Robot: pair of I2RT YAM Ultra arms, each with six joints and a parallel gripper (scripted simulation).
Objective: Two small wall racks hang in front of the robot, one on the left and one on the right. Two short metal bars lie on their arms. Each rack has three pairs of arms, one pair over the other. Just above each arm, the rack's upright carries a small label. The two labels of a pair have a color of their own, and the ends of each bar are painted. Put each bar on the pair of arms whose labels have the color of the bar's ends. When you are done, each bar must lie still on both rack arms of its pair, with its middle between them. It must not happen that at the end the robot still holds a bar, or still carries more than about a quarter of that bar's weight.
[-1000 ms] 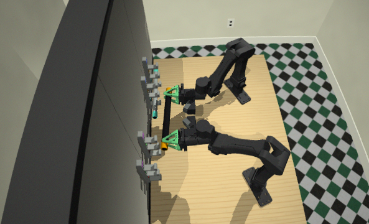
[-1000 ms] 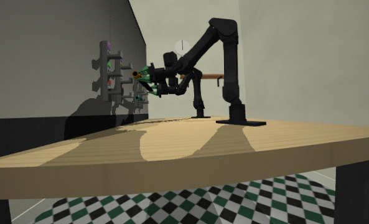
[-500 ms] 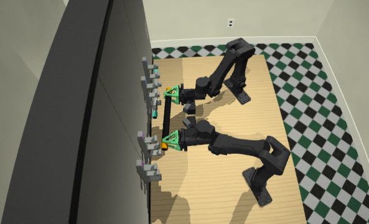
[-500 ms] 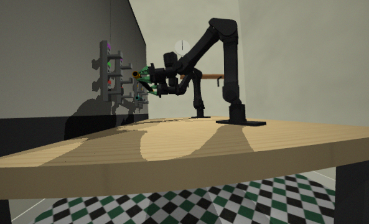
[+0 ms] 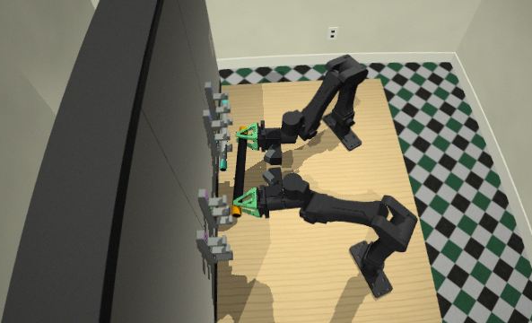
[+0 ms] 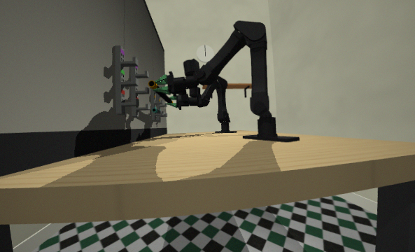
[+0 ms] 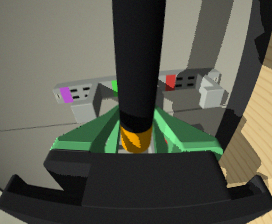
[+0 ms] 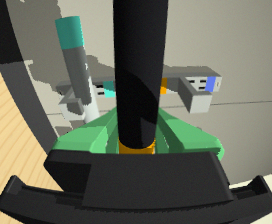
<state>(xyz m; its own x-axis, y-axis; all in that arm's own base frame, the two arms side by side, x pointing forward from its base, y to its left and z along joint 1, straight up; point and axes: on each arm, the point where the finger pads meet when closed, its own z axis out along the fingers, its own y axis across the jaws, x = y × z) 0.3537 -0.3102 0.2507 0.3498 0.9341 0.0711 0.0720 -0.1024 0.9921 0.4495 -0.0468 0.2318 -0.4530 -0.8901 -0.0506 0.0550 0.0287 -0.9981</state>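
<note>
Right now the black bar is 1 cm behind my left hand, 13 cm to the right of it and 1 cm below it. Also, from my left hand: pale bar (5 cm ahead, 34 cm to the right, 8 cm below).
The pale bar is 8 cm to the right of my right hand, 7 cm below it and 6 cm ahead of it. Also, from my right hand: black bar: 13 cm to the left, 1 cm above.
</note>
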